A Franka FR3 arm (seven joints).
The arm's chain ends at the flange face. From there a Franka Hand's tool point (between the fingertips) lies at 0.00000 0.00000 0.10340 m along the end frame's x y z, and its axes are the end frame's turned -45 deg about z.
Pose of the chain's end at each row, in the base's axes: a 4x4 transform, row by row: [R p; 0 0 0 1], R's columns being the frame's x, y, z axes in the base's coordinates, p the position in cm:
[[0.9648 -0.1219 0.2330 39.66], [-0.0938 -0.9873 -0.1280 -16.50], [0.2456 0.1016 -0.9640 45.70], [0 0 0 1]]
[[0.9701 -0.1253 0.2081 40.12], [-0.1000 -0.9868 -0.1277 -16.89], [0.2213 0.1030 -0.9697 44.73], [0 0 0 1]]
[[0.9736 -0.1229 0.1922 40.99], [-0.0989 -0.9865 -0.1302 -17.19], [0.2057 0.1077 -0.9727 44.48], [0 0 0 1]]
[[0.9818 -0.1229 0.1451 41.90], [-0.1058 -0.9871 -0.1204 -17.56], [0.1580 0.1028 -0.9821 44.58], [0 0 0 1]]
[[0.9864 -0.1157 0.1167 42.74], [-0.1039 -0.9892 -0.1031 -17.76], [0.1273 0.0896 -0.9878 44.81], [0 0 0 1]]
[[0.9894 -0.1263 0.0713 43.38], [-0.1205 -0.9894 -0.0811 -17.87], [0.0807 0.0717 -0.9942 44.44], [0 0 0 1]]
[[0.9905 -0.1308 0.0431 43.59], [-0.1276 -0.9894 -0.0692 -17.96], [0.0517 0.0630 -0.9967 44.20], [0 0 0 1]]
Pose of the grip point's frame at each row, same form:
[[0.7684 0.5960 0.2330 42.07], [0.6318 -0.7645 -0.1280 -17.82], [0.1018 0.2455 -0.9640 35.73], [0 0 0 1]]
[[0.7746 0.5974 0.2081 42.27], [0.6271 -0.7685 -0.1277 -18.21], [0.0837 0.2293 -0.9697 34.70], [0 0 0 1]]
[[0.7753 0.6015 0.1922 42.98], [0.6276 -0.7675 -0.1302 -18.54], [0.0693 0.2216 -0.9727 34.42], [0 0 0 1]]
[[0.7811 0.6073 0.1451 43.40], [0.6232 -0.7728 -0.1204 -18.80], [0.0390 0.1844 -0.9821 34.43], [0 0 0 1]]
[[0.7793 0.6157 0.1167 43.95], [0.6260 -0.7729 -0.1031 -18.83], [0.0267 0.1534 -0.9878 34.60], [0 0 0 1]]
[[0.7889 0.6103 0.0713 44.12], [0.6144 -0.7848 -0.0811 -18.71], [0.0064 0.1078 -0.9942 34.16], [0 0 0 1]]
[[0.7929 0.6079 0.0431 44.04], [0.6094 -0.7898 -0.0692 -18.68], [-0.0080 0.0811 -0.9967 33.89], [0 0 0 1]]

